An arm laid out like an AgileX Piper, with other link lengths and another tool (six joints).
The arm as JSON. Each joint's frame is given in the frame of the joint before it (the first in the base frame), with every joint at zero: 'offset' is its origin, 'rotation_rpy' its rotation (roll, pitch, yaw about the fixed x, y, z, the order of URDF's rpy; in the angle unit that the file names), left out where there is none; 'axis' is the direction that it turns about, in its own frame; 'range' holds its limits. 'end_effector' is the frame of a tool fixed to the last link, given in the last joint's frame.
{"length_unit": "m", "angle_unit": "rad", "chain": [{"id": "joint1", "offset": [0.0, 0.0, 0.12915], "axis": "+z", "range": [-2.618, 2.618]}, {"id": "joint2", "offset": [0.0, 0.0, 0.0], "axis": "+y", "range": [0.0, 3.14]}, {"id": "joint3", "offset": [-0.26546, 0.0, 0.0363], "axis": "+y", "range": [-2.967, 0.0]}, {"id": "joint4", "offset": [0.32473, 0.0, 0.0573], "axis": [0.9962, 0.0, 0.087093], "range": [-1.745, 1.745]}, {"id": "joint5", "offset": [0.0, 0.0, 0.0], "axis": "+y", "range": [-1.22, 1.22]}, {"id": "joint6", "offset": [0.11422, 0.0, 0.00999], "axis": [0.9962, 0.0, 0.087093], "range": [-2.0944, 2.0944]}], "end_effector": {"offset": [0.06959, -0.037, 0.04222], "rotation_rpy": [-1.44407, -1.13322, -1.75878]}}
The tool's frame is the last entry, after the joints.
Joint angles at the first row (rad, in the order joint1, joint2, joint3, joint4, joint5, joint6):
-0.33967 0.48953 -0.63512 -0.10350 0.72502 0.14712
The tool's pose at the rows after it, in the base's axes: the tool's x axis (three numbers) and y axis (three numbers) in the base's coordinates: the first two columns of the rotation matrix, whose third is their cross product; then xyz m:
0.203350 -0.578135 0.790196 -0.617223 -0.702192 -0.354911 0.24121 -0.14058 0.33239
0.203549 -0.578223 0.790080 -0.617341 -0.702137 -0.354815 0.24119 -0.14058 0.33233
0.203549 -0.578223 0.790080 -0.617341 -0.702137 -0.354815 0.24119 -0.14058 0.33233
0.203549 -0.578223 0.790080 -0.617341 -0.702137 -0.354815 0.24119 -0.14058 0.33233
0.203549 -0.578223 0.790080 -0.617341 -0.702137 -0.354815 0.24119 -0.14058 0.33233
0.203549 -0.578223 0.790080 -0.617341 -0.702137 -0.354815 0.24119 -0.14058 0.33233
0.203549 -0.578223 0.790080 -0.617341 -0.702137 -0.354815 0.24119 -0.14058 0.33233
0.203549 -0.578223 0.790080 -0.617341 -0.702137 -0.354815 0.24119 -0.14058 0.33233
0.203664 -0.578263 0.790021 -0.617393 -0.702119 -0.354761 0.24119 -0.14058 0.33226
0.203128 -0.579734 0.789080 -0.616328 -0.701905 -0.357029 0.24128 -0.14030 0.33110
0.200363 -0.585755 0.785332 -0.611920 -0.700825 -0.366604 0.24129 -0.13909 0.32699
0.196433 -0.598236 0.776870 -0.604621 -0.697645 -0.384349 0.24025 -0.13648 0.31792
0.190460 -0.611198 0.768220 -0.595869 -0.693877 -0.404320 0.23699 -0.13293 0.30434
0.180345 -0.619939 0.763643 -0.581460 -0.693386 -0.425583 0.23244 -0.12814 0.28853
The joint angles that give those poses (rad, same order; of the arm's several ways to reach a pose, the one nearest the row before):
-0.33966 0.48955 -0.63513 -0.10350 0.72549 0.14713
-0.33968 0.48954 -0.63511 -0.10348 0.72577 0.14711
-0.33968 0.48954 -0.63511 -0.10348 0.72577 0.14711
-0.33968 0.48954 -0.63511 -0.10348 0.72577 0.14711
-0.33968 0.48954 -0.63511 -0.10348 0.72577 0.14711
-0.33968 0.48954 -0.63511 -0.10348 0.72577 0.14711
-0.33968 0.48954 -0.63511 -0.10348 0.72577 0.14711
-0.33968 0.48954 -0.63511 -0.10348 0.72577 0.14711
-0.33968 0.48952 -0.63496 -0.10348 0.72580 0.14710
-0.33965 0.48751 -0.63074 -0.10100 0.72303 0.14716
-0.33972 0.47847 -0.61495 -0.09046 0.71349 0.14704
-0.33966 0.45586 -0.58079 -0.07036 0.69902 0.14713
-0.33954 0.41391 -0.52589 -0.04843 0.68062 0.14710
-0.33560 0.35305 -0.45429 -0.02852 0.65529 0.14721

